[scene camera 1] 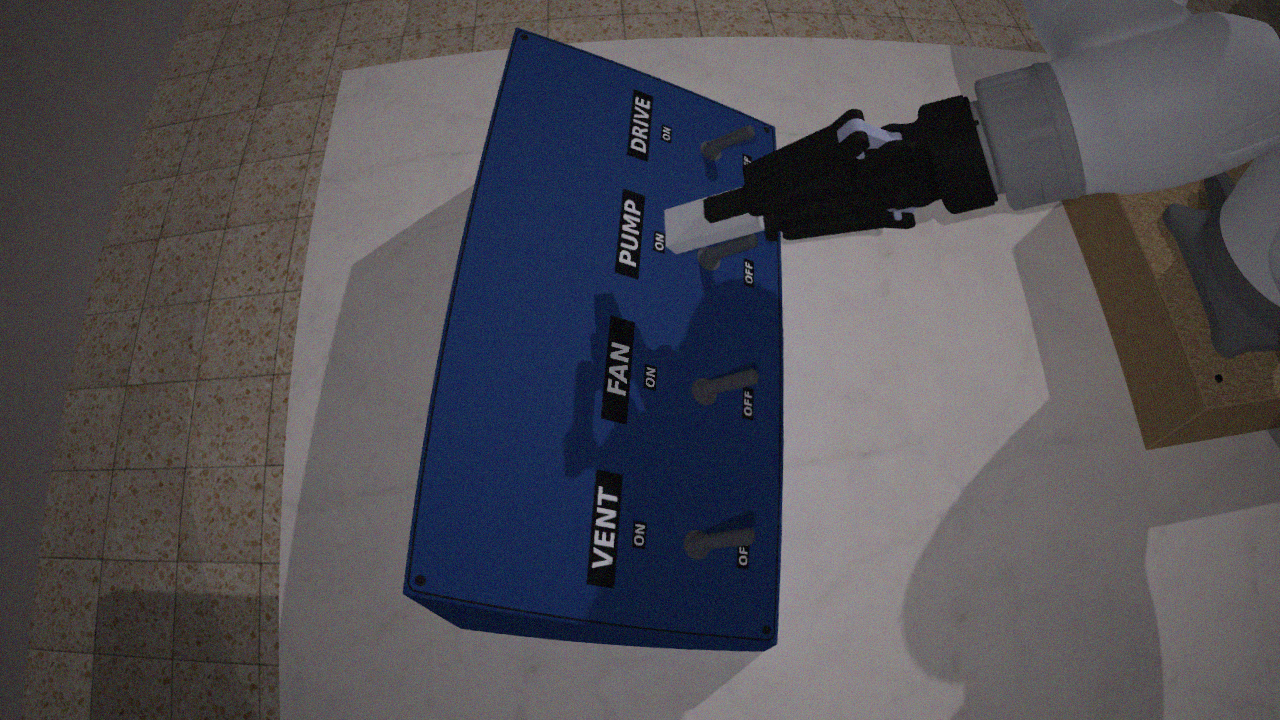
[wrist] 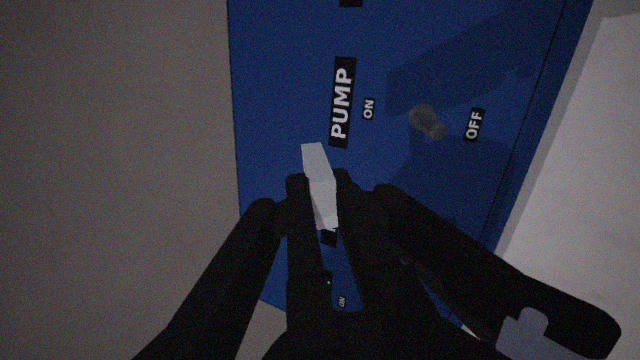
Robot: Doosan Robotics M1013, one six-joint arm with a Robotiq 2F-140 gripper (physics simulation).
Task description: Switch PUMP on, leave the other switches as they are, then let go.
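Places are measured from the arm's base along level axes (x right, y down, z ahead), in centimetres.
Pixels of known places: gripper, fingertip midpoint: [scene camera 1: 670,232] [wrist: 312,161]; arm's base, link origin: [scene camera 1: 1249,281].
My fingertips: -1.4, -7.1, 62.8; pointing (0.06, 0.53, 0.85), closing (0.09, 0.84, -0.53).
For each thing: its top centre in the pictures, then the offset to it from my fingertips, as dx, dy, dz. Level surfaces: height alone.
- PUMP lever, top centre: [wrist: 413,126] [scene camera 1: 734,235] +3.0, +4.8, -5.4
- DRIVE lever, top centre: [scene camera 1: 733,126] +15.0, +4.8, -6.5
- FAN lever, top centre: [scene camera 1: 732,372] -8.9, +4.8, -4.3
- VENT lever, top centre: [scene camera 1: 727,533] -20.9, +4.8, -3.3
- PUMP label, top centre: [scene camera 1: 630,229] [wrist: 337,105] +3.8, +5.0, +2.8
- white table top, surface height: dy +17.9
The blue switch panel [scene camera 1: 501,313] [wrist: 280,75] carries a row of grey levers. The PUMP lever [scene camera 1: 716,255] [wrist: 425,120] leans towards its OFF label [scene camera 1: 749,272] [wrist: 474,124]. The DRIVE lever [scene camera 1: 726,143], FAN lever [scene camera 1: 725,385] and VENT lever [scene camera 1: 720,540] also lean to the OFF side. My gripper [scene camera 1: 682,230] [wrist: 312,161] is shut and empty, its pale pads together. In the scene view the pads overlap the panel right beside the PUMP lever and partly cover it. In the wrist view the pads appear apart from the lever, below the PUMP label [wrist: 342,102].
The panel lies on a white table top [scene camera 1: 895,358] [wrist: 595,125]. A wooden base [scene camera 1: 1118,331] is at the right of the scene view, under the arm. A tiled floor [scene camera 1: 179,358] shows at the left. The arm [scene camera 1: 1154,107] reaches in from the upper right.
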